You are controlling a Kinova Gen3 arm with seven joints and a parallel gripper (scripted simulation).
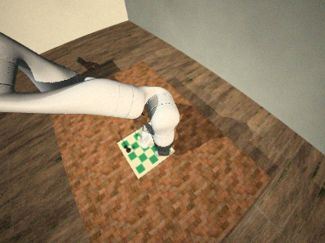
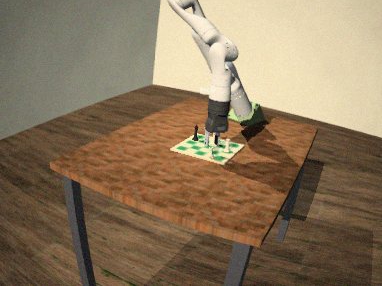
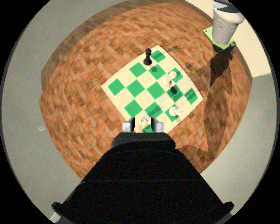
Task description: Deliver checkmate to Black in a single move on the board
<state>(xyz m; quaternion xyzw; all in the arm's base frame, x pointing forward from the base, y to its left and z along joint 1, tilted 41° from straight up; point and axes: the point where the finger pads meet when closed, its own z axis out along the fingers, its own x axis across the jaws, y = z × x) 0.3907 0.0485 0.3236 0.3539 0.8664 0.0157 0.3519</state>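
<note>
My gripper is now 8 cm past the chessboard, 2 cm to the left of it and 6 cm above it. Round my hand: black piece: 13 cm behind, 9 cm to the right, 3 cm below.
</note>
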